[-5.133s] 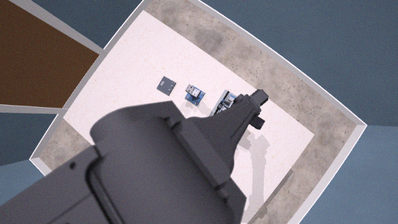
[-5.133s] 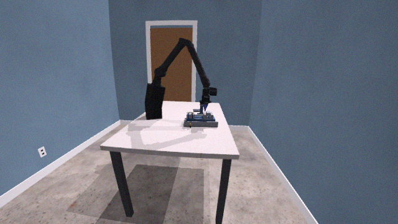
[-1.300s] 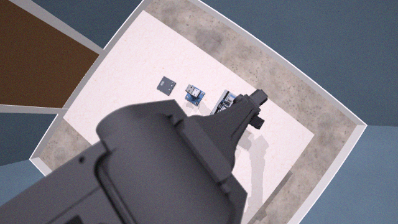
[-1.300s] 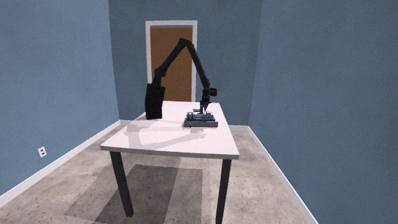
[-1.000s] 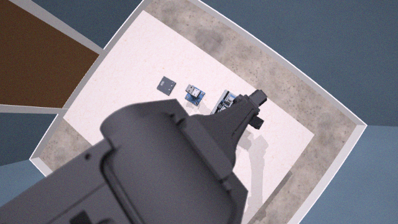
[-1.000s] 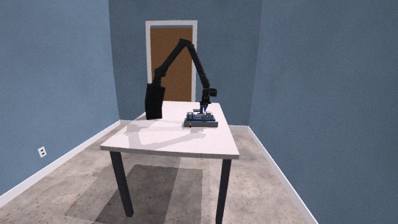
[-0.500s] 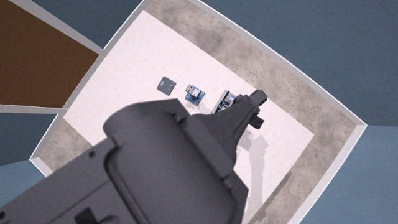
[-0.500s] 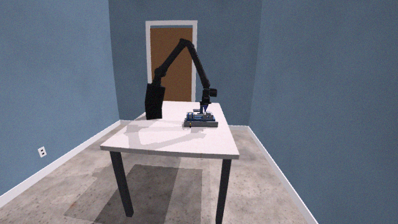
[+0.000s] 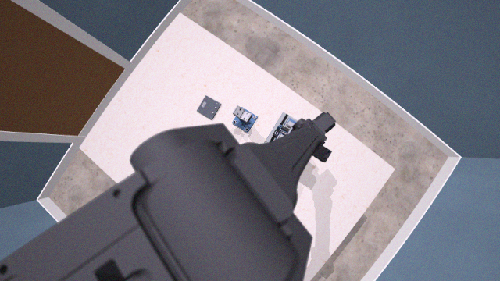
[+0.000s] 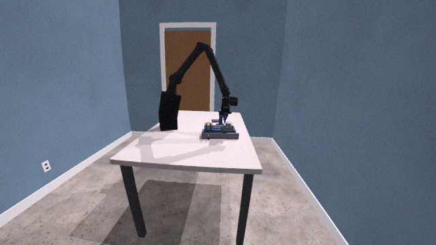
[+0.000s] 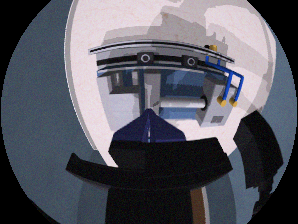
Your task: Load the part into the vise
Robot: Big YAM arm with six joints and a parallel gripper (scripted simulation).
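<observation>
Now: hand 30 mm short of the part and 30 mm above it. Also, from my hand: dark square plate 20 mm behind, 410 mm to the left, 110 mm below.
</observation>
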